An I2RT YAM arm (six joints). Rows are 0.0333 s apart.
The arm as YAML. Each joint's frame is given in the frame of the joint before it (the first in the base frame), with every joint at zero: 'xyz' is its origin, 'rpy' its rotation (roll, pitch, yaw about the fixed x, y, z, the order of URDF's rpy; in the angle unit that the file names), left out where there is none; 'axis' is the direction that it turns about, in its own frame. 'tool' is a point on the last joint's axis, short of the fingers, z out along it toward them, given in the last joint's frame.
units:
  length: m
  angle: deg
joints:
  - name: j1
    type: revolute
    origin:
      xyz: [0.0, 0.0, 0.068]
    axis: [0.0, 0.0, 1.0]
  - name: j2
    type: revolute
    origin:
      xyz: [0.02, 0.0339, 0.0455]
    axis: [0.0, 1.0, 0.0]
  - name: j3
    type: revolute
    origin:
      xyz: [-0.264, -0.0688, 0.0]
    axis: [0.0, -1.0, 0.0]
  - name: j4
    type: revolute
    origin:
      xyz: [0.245, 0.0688, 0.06]
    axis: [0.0, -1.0, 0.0]
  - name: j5
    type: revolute
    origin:
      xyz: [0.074, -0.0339, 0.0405]
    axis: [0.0, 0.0, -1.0]
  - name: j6
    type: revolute
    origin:
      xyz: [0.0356, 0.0, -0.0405]
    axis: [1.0, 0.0, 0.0]
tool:
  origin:
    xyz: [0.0, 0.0, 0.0]
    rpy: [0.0, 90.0, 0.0]
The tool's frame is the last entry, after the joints.
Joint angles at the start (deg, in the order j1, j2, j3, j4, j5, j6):
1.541, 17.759, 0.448, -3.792, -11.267, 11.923
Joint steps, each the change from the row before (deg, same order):
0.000, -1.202, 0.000, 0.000, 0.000, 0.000
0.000, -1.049, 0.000, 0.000, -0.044, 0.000
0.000, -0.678, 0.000, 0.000, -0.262, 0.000
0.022, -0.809, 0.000, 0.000, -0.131, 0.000
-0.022, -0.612, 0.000, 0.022, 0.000, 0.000
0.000, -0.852, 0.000, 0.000, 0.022, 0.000
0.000, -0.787, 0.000, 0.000, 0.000, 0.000
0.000, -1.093, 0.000, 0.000, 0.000, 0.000
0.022, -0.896, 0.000, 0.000, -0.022, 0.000
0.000, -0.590, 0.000, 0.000, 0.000, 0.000
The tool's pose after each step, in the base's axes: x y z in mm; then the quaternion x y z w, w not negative. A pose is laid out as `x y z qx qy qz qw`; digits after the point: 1 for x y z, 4 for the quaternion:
121.2 10.2 141.3 0.0176 0.8165 0.1468 0.5581
120.6 10.2 143.2 0.0161 0.8113 0.1475 0.5655
120.2 10.4 144.4 0.0140 0.8078 0.1495 0.5700
119.8 10.5 145.8 0.0122 0.8037 0.1508 0.5755
119.4 10.4 146.9 0.0116 0.8005 0.1508 0.5799
118.9 10.4 148.4 0.0107 0.7961 0.1509 0.5859
118.4 10.4 149.7 0.0098 0.7921 0.1511 0.5913
117.7 10.4 151.6 0.0085 0.7864 0.1514 0.5988
117.1 10.4 153.1 0.0072 0.7816 0.1519 0.6049
116.7 10.4 154.1 0.0065 0.7785 0.1521 0.6089

